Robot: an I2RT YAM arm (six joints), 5 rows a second.
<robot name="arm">
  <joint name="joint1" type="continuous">
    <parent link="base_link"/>
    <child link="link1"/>
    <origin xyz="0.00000 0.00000 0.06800"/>
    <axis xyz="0 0 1"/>
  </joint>
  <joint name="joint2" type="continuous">
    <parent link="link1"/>
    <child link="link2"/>
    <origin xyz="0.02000 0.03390 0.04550"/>
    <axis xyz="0 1 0"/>
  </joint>
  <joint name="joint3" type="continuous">
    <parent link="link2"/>
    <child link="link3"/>
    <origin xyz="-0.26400 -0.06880 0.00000"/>
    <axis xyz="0 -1 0"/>
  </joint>
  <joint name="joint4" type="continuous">
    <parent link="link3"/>
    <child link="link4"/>
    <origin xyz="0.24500 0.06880 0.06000"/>
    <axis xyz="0 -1 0"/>
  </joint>
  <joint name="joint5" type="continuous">
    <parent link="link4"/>
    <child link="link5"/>
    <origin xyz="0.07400 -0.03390 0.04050"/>
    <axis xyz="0 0 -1"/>
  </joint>
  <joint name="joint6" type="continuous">
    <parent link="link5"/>
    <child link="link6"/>
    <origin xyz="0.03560 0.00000 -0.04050"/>
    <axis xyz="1 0 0"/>
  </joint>
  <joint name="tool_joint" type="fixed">
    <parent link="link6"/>
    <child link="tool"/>
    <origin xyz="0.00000 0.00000 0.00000" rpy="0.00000 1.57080 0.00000"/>
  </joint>
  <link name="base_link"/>
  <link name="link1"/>
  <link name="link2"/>
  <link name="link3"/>
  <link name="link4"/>
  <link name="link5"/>
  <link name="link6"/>
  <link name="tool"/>
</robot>
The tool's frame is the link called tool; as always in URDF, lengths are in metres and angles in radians. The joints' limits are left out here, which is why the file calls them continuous.
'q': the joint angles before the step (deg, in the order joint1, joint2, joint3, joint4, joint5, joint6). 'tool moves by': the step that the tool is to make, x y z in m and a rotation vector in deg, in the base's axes. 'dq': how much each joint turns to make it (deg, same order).
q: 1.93 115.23 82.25 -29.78 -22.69 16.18
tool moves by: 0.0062 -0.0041 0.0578 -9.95 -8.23 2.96
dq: 0.01 -3.51 7.66 -5.90 7.40 -8.08
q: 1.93 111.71 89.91 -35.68 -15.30 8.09
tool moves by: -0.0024 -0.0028 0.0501 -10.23 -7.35 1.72
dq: 0.27 -3.24 5.80 -3.51 7.73 -7.38
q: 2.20 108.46 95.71 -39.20 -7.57 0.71
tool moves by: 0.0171 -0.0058 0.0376 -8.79 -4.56 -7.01
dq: 0.08 3.25 11.87 -4.40 11.42 -0.36
